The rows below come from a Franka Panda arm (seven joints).
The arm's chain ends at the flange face. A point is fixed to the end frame.
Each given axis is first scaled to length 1.
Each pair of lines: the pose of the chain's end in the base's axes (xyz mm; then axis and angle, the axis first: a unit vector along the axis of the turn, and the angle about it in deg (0 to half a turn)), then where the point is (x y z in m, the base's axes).
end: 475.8 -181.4 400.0 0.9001 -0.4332 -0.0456 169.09
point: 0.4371 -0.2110 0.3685
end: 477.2 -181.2 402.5 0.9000 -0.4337 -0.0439 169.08
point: 0.4386 -0.2108 0.3709
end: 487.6 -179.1 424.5 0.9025 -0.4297 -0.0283 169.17
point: 0.4503 -0.2096 0.3922
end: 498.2 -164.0 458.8 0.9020 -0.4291 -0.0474 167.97
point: 0.4594 -0.1944 0.4282
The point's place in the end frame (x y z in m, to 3 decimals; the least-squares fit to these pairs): -0.001 0.041 0.041
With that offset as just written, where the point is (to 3 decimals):
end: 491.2 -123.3 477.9 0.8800 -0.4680 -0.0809 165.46
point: 0.448 -0.150 0.451
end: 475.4 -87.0 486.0 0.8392 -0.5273 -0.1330 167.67
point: 0.427 -0.105 0.461
